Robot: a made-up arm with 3 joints. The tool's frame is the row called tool. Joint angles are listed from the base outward. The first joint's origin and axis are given. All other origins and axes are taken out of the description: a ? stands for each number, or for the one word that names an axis. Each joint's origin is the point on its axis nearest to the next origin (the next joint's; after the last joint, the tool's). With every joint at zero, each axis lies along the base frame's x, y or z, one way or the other. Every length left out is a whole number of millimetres.
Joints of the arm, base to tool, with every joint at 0 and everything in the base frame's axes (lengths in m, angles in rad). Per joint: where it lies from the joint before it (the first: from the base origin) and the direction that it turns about. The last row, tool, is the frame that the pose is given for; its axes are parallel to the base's.
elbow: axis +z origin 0 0 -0.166
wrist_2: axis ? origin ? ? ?
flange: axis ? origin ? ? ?
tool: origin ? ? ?
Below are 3 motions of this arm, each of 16 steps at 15 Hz.
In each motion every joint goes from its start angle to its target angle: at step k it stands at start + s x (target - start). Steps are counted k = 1, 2, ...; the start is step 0. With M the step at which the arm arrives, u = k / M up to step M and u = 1 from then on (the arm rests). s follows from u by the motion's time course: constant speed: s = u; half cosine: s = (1 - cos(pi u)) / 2; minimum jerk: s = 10 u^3 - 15 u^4 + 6 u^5.
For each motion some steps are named. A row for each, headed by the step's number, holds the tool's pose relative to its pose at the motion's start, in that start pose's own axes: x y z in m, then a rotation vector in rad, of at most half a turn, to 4 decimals.
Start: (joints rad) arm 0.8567 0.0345 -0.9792
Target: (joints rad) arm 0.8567 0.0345 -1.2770
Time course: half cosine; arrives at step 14
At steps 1, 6, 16:
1: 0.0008 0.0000 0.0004 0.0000 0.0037 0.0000
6: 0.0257 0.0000 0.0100 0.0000 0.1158 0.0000
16: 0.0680 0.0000 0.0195 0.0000 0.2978 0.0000

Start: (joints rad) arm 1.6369 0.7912 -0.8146
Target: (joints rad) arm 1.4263 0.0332 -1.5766
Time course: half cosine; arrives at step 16
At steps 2, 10, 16:
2: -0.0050 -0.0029 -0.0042 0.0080 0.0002 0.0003
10: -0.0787 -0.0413 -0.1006 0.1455 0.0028 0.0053
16: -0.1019 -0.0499 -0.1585 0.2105 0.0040 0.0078

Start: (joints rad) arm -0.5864 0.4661 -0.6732
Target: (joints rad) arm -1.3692 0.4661 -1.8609
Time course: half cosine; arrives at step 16
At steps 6, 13, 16:
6: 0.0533 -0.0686 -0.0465 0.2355 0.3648 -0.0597
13: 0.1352 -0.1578 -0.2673 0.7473 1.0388 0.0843
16: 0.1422 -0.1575 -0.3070 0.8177 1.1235 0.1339

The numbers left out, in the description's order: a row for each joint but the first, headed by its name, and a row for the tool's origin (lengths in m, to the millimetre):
wrist_2: axis +y, xyz -0.043 -0.272 0
flange: axis -y, xyz 0.084 0 0.173
tool: xyz -0.099 0 0.217

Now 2 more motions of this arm.
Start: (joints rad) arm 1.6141 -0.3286 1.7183
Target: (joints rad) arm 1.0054 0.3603 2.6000
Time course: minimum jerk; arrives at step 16
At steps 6, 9, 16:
6: -0.0147 0.0240 0.0053 -0.1468 -0.0529 0.0807
9: -0.0403 0.0435 0.0154 -0.3226 -0.1174 0.1914
16: -0.0747 0.0559 0.0371 -0.5124 -0.1868 0.3303

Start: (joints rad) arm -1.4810 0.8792 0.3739
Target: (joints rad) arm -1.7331 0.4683 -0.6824
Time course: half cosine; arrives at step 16
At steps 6, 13, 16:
6: 0.0082 -0.0149 0.0216 0.0443 0.1991 -0.0641
13: 0.0194 -0.0527 0.0277 0.1682 0.5884 -0.1631
16: 0.0198 -0.0582 0.0246 0.1889 0.6419 -0.1735

